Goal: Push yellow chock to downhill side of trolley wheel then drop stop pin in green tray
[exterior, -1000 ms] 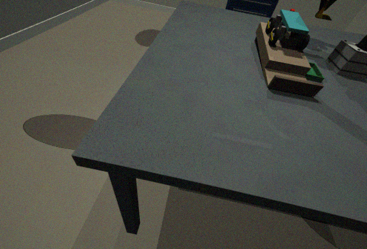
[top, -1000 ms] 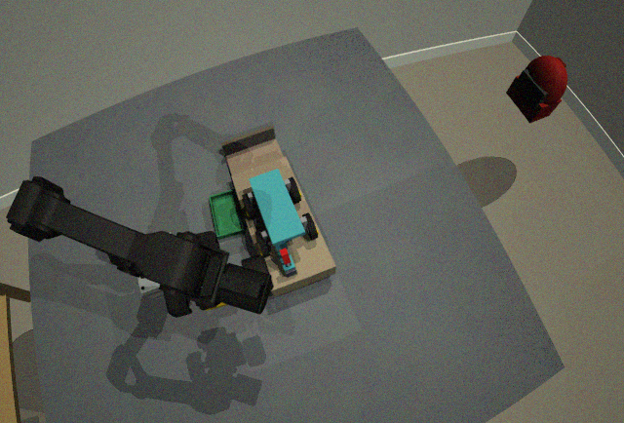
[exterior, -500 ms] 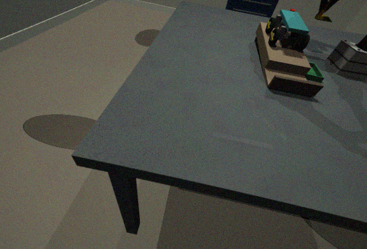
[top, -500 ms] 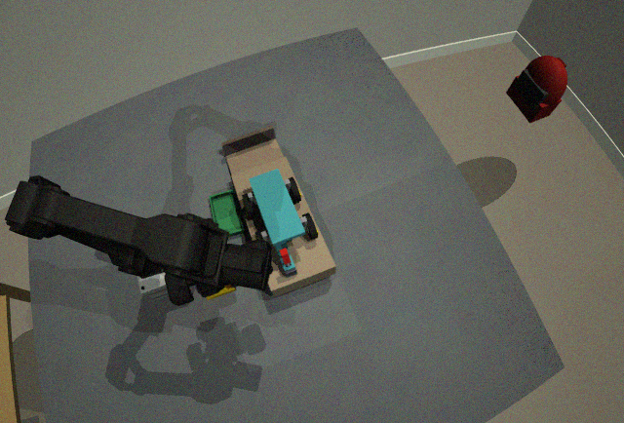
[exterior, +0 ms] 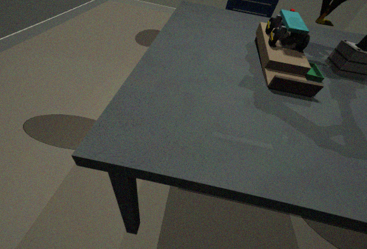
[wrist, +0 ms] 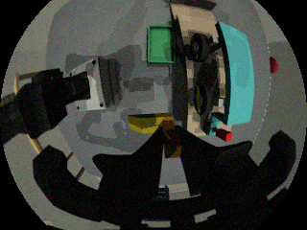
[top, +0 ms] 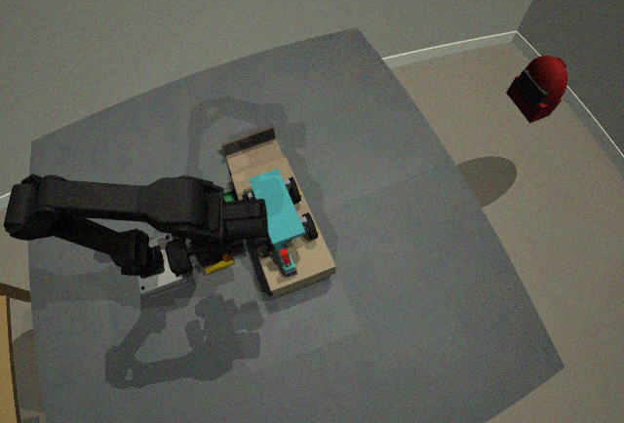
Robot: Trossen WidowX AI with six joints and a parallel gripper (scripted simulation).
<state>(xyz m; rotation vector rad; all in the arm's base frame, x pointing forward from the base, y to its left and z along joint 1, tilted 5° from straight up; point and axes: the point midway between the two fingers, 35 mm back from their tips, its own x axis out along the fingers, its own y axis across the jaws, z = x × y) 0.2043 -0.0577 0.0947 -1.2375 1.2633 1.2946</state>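
The teal-topped trolley is 12 cm ahead of my gripper tip, 8 cm to the left of it and 6 cm below it. Also, from my gripper tip: tan ramp (12 cm ahead, 8 cm to the left, 12 cm below); then red-headed stop pin (11 cm ahead, 4 cm to the right, 4 cm below); then yellow chock (2 cm behind, 1 cm below).
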